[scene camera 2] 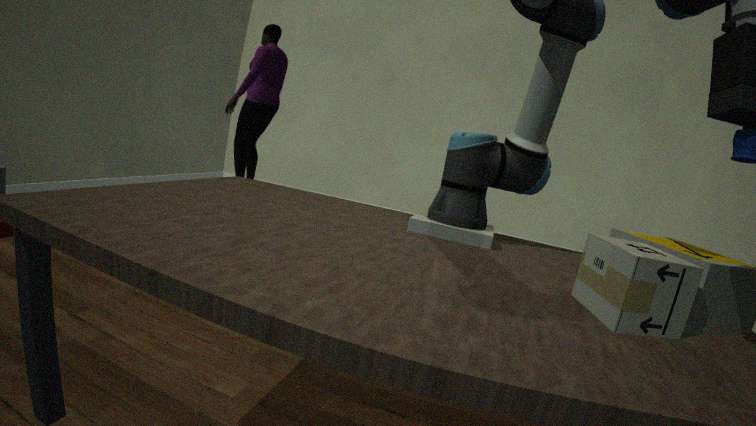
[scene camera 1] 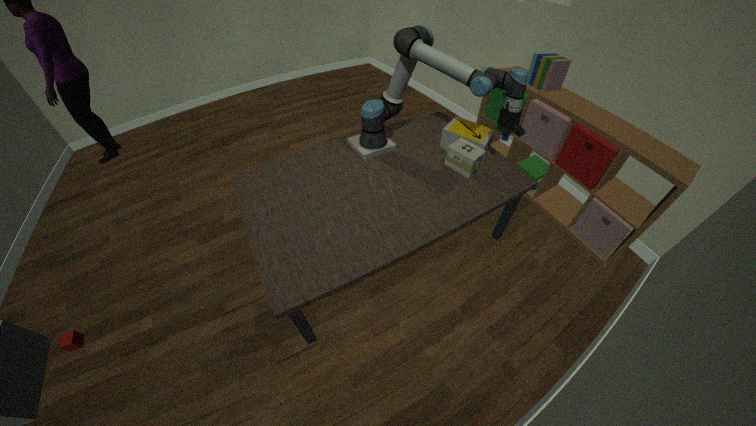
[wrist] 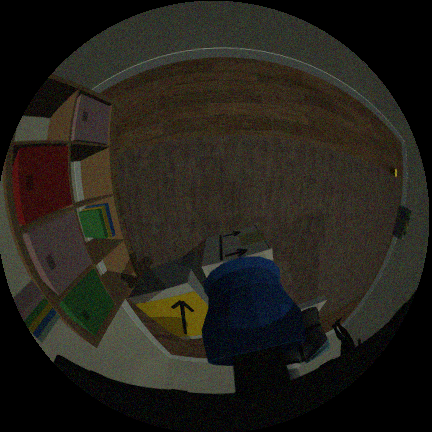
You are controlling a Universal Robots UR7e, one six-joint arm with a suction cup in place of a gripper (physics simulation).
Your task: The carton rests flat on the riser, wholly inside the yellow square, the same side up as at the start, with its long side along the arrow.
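Observation:
The carton (scene camera 1: 461, 158) (scene camera 2: 603, 275) (wrist: 231, 247), white with a tan tape band and black arrows on one end, stands on the table beside the riser (scene camera 1: 449, 138) (scene camera 2: 725, 301) (wrist: 176, 288). Its top shows black marks. The riser is a grey-white block; its top bears the yellow square (scene camera 1: 459, 129) (scene camera 2: 667, 244) (wrist: 199, 304) with a black arrow, and no carton is on it. My gripper (scene camera 1: 505, 137) (scene camera 2: 744, 146) (wrist: 244, 280), a blue suction cup, is open and holds nothing. It hangs in the air, higher than the carton's top, and hides part of the carton in the wrist view.
The table (scene camera 1: 338, 222) (scene camera 2: 264, 264) carries the arm's white base plate (scene camera 1: 372, 151) (scene camera 2: 449, 232). A wooden shelf unit (scene camera 1: 624, 124) with coloured bins stands beyond the table's end, near the gripper. A person in purple (scene camera 1: 58, 50) (scene camera 2: 269, 71) stands by the wall. A red cube (scene camera 1: 71, 340) lies on the floor.

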